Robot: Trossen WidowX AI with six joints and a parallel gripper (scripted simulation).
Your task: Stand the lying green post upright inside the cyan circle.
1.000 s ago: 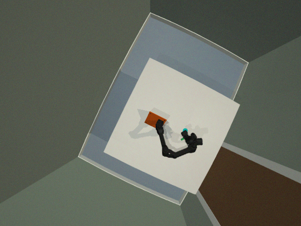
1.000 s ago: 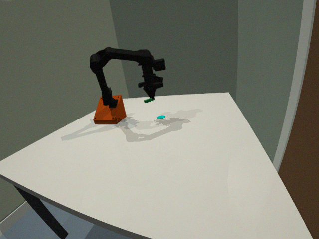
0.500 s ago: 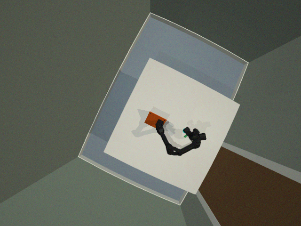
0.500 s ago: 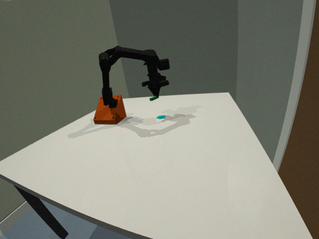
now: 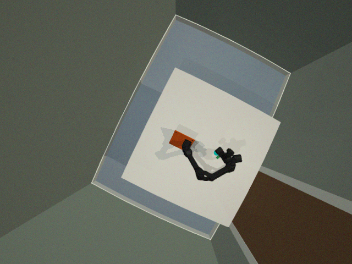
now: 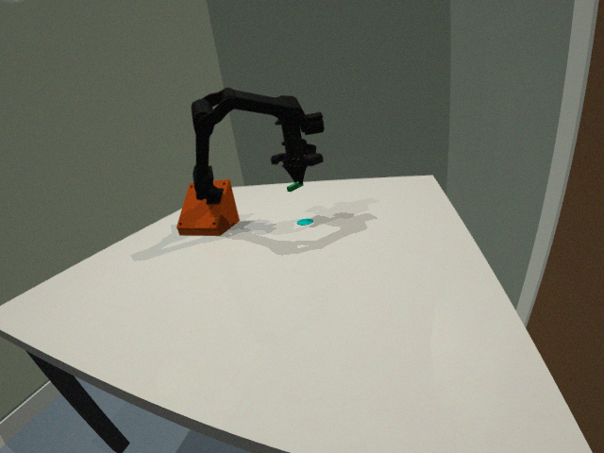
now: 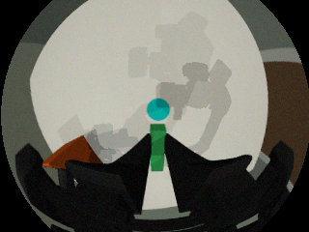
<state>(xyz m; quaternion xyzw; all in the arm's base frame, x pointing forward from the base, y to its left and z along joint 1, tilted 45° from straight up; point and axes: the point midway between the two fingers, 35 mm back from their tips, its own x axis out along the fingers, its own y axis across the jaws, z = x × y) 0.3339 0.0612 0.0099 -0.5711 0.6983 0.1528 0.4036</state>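
Now: the cyan circle 140 mm below my gripper tip. Round my gripper tip: green post (20 mm to the right, 10 mm behind).
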